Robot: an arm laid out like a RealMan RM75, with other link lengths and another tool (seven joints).
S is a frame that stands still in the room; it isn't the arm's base.
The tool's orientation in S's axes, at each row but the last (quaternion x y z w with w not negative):
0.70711, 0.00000, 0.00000, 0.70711
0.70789, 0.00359, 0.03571, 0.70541
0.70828, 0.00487, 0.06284, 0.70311
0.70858, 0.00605, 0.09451, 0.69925
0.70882, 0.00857, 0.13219, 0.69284
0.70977, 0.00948, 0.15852, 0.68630
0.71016, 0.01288, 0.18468, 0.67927
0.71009, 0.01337, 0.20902, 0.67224
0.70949, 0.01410, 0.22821, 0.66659
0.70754, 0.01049, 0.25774, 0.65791
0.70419, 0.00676, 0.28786, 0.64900
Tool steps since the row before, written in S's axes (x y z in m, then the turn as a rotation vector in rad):
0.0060, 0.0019, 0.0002, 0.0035, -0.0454, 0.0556
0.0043, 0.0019, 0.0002, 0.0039, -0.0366, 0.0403
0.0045, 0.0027, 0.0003, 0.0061, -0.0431, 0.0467
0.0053, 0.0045, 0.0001, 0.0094, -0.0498, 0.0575
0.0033, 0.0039, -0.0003, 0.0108, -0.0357, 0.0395
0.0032, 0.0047, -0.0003, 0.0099, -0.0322, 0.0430
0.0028, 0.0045, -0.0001, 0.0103, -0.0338, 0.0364
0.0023, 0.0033, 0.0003, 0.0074, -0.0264, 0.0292
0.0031, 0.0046, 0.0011, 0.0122, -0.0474, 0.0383
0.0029, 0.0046, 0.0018, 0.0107, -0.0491, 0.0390
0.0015, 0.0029, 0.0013, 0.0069, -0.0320, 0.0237
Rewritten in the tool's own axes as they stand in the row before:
0.0060, 0.0002, -0.0019, 0.0035, 0.0556, 0.0454
0.0044, 0.0000, -0.0017, 0.0037, 0.0403, 0.0367
0.0047, -0.0001, -0.0023, 0.0058, 0.0465, 0.0433
0.0059, -0.0007, -0.0037, 0.0094, 0.0570, 0.0504
0.0039, -0.0010, -0.0032, 0.0104, 0.0385, 0.0369
0.0041, -0.0012, -0.0038, 0.0111, 0.0419, 0.0333
0.0038, -0.0011, -0.0035, 0.0094, 0.0355, 0.0350
0.0032, -0.0006, -0.0024, 0.0070, 0.0286, 0.0271
0.0046, -0.0003, -0.0033, 0.0072, 0.0383, 0.0484
0.0048, 0.0001, -0.0032, 0.0056, 0.0396, 0.0494
0.0029, 0.0002, -0.0020, 0.0029, 0.0243, 0.0322

